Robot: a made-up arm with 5 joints. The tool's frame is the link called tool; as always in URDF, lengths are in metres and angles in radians. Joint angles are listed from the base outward. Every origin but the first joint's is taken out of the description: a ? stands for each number. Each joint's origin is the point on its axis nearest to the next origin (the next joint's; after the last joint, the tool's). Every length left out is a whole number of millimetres.
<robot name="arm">
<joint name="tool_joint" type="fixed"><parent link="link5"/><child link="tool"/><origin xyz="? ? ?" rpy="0 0 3.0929"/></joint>
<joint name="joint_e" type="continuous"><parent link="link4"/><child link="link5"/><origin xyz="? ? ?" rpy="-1.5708 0 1.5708"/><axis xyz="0 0 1"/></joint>
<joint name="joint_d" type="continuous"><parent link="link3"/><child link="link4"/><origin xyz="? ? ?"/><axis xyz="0 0 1"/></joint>
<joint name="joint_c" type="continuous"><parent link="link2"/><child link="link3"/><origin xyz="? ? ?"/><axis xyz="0 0 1"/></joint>
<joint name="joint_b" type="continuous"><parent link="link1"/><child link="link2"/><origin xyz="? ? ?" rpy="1.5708 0 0"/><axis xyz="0 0 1"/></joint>
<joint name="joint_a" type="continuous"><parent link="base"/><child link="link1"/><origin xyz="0.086 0 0.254" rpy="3.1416 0 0"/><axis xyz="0 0 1"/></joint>
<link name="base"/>
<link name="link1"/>
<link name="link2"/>
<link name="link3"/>
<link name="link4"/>
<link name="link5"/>
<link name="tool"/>
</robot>
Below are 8 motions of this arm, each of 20 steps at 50 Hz.
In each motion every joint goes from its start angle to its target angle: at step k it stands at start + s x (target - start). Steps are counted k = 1, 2, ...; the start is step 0. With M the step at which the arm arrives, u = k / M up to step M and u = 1 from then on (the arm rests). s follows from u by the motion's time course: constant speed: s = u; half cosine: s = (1 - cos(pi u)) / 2; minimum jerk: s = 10 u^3 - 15 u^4 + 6 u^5.
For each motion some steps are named. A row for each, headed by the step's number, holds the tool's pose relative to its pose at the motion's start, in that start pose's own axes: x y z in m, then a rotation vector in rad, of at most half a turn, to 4 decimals.
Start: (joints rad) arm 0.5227 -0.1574 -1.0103 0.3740 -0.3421
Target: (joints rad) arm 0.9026 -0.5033 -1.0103 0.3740 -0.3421
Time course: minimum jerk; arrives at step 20
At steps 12, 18, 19, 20:
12: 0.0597 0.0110 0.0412 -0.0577 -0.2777 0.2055
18: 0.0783 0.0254 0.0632 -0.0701 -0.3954 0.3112
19: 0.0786 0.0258 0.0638 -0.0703 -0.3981 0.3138
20: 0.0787 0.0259 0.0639 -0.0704 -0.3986 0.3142

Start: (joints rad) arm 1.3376 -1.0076 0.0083 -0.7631 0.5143
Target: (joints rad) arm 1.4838 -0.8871 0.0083 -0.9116 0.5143
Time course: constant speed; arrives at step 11
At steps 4, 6, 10, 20:
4: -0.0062 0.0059 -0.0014 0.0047 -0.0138 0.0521
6: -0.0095 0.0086 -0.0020 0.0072 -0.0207 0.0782
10: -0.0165 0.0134 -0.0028 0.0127 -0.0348 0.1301
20: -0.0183 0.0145 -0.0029 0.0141 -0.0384 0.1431

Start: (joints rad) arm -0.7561 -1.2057 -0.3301 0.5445 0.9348
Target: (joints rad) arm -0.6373 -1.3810 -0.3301 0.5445 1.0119
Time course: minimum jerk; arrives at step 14
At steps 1, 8, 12, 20:
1: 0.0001 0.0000 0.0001 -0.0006 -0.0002 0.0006
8: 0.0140 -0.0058 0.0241 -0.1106 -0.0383 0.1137
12: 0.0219 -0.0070 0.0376 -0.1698 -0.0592 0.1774
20: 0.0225 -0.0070 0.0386 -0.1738 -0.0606 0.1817

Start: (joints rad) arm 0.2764 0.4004 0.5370 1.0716 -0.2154
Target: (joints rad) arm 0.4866 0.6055 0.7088 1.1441 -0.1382
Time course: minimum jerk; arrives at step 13
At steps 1, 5, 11, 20:
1: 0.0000 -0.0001 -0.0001 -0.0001 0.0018 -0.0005
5: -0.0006 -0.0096 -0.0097 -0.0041 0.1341 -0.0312
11: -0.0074 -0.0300 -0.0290 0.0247 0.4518 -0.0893
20: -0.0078 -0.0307 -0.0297 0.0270 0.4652 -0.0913

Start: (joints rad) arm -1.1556 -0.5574 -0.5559 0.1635 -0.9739
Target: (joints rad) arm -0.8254 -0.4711 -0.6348 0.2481 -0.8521
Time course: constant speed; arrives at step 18
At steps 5, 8, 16, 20:
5: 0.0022 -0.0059 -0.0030 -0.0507 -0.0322 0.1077
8: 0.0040 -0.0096 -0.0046 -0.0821 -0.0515 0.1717
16: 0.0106 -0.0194 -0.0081 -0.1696 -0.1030 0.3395
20: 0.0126 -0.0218 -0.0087 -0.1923 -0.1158 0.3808

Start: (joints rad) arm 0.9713 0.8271 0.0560 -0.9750 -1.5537
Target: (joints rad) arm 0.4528 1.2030 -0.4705 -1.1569 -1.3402
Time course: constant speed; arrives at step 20
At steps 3, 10, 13, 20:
3: -0.0231 -0.0052 -0.0041 0.0486 0.0780 0.0229
10: -0.0787 -0.0173 -0.0036 0.1709 0.2519 0.0607
13: -0.1025 -0.0224 0.0009 0.2264 0.3226 0.0699
20: -0.1559 -0.0338 0.0213 0.3617 0.4775 0.0741

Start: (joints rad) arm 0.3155 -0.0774 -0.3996 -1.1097 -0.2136
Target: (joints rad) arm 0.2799 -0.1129 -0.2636 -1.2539 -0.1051
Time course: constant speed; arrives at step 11
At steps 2, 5, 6, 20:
2: 0.0006 0.0010 0.0011 0.0019 -0.0077 0.0133
5: 0.0016 0.0025 0.0028 0.0043 -0.0194 0.0331
6: 0.0019 0.0031 0.0034 0.0050 -0.0233 0.0398
20: 0.0038 0.0056 0.0064 0.0077 -0.0430 0.0729

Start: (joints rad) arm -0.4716 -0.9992 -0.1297 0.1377 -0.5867
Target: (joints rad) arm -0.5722 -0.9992 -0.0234 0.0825 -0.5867
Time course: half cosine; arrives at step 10
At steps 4, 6, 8, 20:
4: -0.0030 -0.0028 -0.0005 0.0051 0.0257 -0.0289
6: -0.0058 -0.0051 -0.0008 0.0099 0.0489 -0.0545
8: -0.0082 -0.0069 -0.0010 0.0141 0.0678 -0.0750
20: -0.0091 -0.0075 -0.0010 0.0158 0.0751 -0.0827

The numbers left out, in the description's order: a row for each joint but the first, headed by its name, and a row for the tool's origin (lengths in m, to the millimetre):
tool: 0 0 0
joint_e: 0.062 0 0
joint_d: 0.081 -0.003 0
joint_c: 0.04 -0.162 0
joint_b: 0.032 0.001 0

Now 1 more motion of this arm.
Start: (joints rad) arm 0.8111 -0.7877 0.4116 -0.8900 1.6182
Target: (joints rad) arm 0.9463 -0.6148 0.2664 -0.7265 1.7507
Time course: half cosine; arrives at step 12
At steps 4, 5, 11, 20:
4: -0.0016 0.0081 -0.0048 0.0480 0.0102 0.0651
5: -0.0026 0.0121 -0.0070 0.0712 0.0151 0.0963
11: -0.0100 0.0327 -0.0166 0.1910 0.0397 0.2525
20: -0.0103 0.0332 -0.0168 0.1943 0.0403 0.2568

